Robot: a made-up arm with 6 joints.
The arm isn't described. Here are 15 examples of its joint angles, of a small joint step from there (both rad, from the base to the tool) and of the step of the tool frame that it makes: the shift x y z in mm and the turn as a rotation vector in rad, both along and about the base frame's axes.
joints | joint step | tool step
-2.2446 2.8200 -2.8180 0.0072 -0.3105 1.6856 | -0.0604 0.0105 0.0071 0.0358 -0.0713 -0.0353 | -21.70 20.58 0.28 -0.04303 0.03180 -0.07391
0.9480 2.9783 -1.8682 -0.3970 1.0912 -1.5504 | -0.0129 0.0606 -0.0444 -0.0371 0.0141 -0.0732 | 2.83 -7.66 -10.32 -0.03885 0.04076 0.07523
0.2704 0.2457 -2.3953 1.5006 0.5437 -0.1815 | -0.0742 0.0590 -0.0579 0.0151 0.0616 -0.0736 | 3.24 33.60 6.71 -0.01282 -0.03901 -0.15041
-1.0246 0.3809 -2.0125 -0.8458 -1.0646 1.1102 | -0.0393 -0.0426 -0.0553 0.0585 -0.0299 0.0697 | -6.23 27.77 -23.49 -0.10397 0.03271 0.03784
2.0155 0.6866 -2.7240 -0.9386 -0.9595 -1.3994 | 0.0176 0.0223 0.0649 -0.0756 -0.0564 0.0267 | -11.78 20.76 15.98 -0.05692 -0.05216 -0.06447
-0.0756 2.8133 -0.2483 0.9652 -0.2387 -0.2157 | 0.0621 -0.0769 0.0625 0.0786 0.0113 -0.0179 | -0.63 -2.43 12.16 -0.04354 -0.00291 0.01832
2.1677 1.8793 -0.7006 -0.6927 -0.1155 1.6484 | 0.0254 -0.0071 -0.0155 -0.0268 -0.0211 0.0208 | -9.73 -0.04 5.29 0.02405 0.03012 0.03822
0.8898 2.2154 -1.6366 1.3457 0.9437 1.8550 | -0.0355 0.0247 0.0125 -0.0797 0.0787 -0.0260 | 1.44 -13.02 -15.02 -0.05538 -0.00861 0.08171
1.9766 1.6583 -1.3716 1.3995 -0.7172 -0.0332 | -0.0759 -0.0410 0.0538 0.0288 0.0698 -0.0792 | 20.02 -1.65 -5.95 -0.06111 -0.04447 -0.00937
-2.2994 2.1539 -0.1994 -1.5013 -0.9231 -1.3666 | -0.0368 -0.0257 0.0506 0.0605 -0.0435 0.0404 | -0.20 -0.11 6.37 0.02625 -0.04989 -0.13112
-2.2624 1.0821 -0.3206 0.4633 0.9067 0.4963 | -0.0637 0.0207 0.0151 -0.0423 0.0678 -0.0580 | 0.96 12.50 -4.75 0.06649 -0.04097 0.04010
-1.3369 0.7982 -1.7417 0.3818 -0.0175 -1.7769 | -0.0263 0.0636 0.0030 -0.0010 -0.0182 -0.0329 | 3.69 -25.24 -2.28 0.04619 0.02268 -0.05888
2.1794 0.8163 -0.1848 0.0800 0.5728 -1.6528 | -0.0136 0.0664 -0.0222 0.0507 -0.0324 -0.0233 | -3.84 3.70 -1.15 -0.02626 0.01936 -0.02273
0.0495 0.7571 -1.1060 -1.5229 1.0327 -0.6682 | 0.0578 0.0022 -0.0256 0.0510 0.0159 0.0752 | 3.53 5.79 0.18 0.09573 -0.07971 0.07769
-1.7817 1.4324 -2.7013 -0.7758 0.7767 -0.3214 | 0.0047 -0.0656 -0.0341 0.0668 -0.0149 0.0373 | 12.12 32.97 8.74 -0.13041 0.00276 0.09559
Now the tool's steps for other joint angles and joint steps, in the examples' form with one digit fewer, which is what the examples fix.
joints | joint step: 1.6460 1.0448 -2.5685 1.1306 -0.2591 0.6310 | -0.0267 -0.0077 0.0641 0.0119 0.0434 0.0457
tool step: -7.9 16.7 2.4 -0.0620 -0.0485 0.0291
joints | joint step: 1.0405 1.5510 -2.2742 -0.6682 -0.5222 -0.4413 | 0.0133 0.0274 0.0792 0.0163 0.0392 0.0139
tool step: 17.2 28.7 -19.0 -0.1059 0.0999 0.0192
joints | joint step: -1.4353 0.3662 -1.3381 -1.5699 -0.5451 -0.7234 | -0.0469 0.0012 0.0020 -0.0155 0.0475 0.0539
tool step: -2.5 -5.9 1.7 0.0359 -0.0532 -0.0431
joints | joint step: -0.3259 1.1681 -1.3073 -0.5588 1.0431 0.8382 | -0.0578 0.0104 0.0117 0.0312 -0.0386 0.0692
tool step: -0.8 -8.6 -4.0 0.0533 -0.0640 -0.0734
